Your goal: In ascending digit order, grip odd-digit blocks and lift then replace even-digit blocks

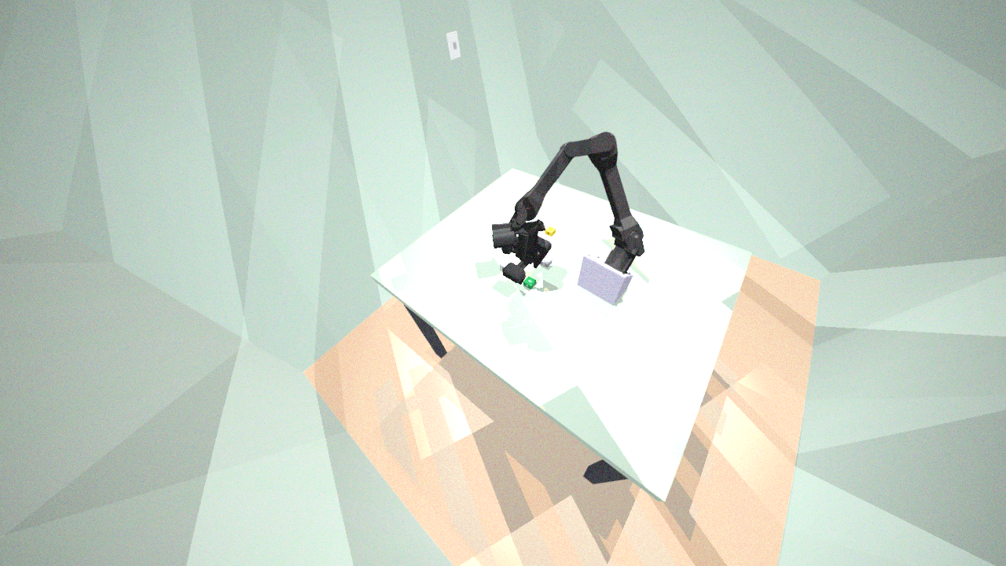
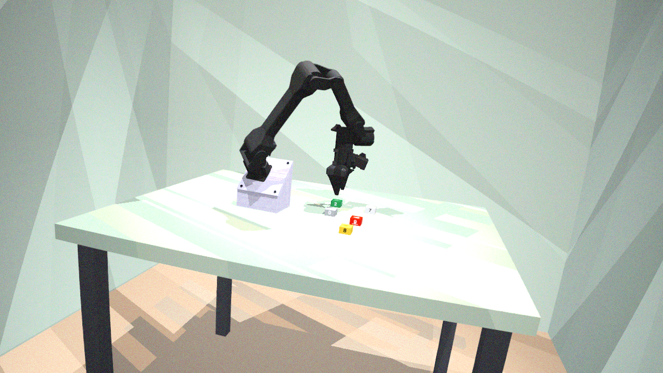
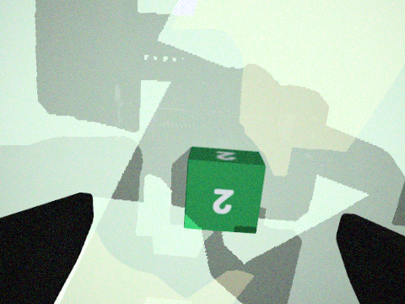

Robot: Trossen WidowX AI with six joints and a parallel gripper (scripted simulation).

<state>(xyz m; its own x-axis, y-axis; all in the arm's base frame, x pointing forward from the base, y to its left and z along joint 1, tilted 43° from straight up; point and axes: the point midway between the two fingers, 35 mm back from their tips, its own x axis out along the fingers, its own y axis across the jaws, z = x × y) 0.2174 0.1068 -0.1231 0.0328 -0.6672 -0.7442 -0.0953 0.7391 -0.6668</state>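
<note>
Right now the green block is 40 mm below my gripper tip and 10 mm behind it. Round my gripper tip: red block: 160 mm to the right, 110 mm ahead, 40 mm below; then white block marked 7: 110 mm ahead, 40 mm below, 10 mm to the right; then grey block marked 0: 120 mm to the right, 40 mm below, 10 mm ahead.
</note>
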